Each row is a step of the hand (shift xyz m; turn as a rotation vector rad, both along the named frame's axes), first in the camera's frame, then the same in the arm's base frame.
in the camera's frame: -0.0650 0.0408 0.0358 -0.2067 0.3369 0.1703
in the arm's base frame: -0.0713 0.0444 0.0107 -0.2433 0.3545 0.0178
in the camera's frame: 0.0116 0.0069 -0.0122 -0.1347 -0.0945 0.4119
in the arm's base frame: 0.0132 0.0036 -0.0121 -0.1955 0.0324 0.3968
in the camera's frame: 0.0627 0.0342 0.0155 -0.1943 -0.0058 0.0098
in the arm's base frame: 0.0581 0.0427 0.0118 -0.1930 -0.0192 -0.0160
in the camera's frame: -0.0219 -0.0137 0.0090 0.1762 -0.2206 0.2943
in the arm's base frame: -0.0226 -0.0119 0.0099 0.1346 -0.0974 0.3725
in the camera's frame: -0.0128 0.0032 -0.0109 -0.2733 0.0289 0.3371
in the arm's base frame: -0.0110 -0.0016 -0.0130 -0.3247 0.1124 0.2666
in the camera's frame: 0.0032 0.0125 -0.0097 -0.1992 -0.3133 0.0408
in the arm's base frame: 0.0043 0.0089 -0.0128 -0.1917 -0.2994 0.1146
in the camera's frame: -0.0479 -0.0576 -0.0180 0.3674 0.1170 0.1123
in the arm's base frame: -0.0423 -0.0643 -0.0043 0.3402 0.1785 0.1170
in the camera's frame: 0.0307 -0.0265 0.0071 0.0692 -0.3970 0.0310
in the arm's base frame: 0.0301 -0.0200 0.0197 0.0776 -0.3580 0.1707
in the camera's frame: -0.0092 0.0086 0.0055 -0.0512 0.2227 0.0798
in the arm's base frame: -0.0103 0.0091 0.0010 -0.0713 0.2312 -0.0069
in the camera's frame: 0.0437 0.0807 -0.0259 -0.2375 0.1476 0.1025
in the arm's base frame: 0.0443 0.0715 -0.0449 -0.2560 0.1516 0.0133
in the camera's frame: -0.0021 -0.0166 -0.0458 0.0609 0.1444 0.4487
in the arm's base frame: 0.0059 -0.0306 -0.0375 -0.0171 0.2864 0.3789
